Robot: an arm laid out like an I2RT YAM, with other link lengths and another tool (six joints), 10 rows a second.
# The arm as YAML. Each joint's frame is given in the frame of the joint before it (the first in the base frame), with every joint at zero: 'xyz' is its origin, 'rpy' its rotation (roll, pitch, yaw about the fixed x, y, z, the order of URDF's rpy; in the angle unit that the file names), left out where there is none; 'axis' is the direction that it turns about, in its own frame. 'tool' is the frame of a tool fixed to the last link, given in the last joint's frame.
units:
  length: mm
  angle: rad
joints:
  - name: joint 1
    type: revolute
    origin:
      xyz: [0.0, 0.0, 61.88]
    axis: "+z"
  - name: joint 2
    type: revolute
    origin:
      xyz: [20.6, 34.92, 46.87]
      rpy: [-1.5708, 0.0, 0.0]
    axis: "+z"
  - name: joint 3
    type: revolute
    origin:
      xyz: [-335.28, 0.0, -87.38]
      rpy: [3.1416, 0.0, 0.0]
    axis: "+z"
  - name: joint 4
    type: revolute
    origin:
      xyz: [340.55, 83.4, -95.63]
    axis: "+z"
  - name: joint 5
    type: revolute
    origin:
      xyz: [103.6, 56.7, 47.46]
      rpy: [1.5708, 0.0, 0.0]
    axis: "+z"
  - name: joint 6
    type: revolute
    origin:
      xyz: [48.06, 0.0, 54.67]
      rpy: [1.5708, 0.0, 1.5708]
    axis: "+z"
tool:
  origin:
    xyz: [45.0, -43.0, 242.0]
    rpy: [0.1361, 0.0, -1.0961]
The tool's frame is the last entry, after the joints.
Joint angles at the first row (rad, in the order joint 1, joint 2, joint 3, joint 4, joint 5, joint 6):
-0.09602 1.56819 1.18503 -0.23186 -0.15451 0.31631
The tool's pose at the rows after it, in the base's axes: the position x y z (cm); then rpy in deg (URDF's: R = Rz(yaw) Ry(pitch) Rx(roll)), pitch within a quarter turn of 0, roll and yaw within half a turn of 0:
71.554 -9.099 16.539 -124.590 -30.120 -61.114
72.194 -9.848 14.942 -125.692 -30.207 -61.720
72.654 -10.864 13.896 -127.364 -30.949 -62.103
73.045 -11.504 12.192 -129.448 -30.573 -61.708
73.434 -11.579 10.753 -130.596 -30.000 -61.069
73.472 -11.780 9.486 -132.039 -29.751 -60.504
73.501 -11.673 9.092 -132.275 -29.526 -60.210
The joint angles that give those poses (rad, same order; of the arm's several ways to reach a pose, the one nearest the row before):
-0.09973 1.62235 1.19230 -0.19978 -0.14143 0.32791
-0.09985 1.65975 1.19772 -0.18023 -0.11893 0.33134
-0.10063 1.69109 1.21327 -0.17885 -0.08744 0.32414
-0.10296 1.73047 1.23548 -0.19156 -0.07263 0.32058
-0.10363 1.76146 1.24819 -0.19337 -0.07295 0.31826
-0.10317 1.78285 1.25456 -0.19904 -0.06465 0.31353
-0.10284 1.78859 1.25481 -0.19881 -0.06745 0.31251

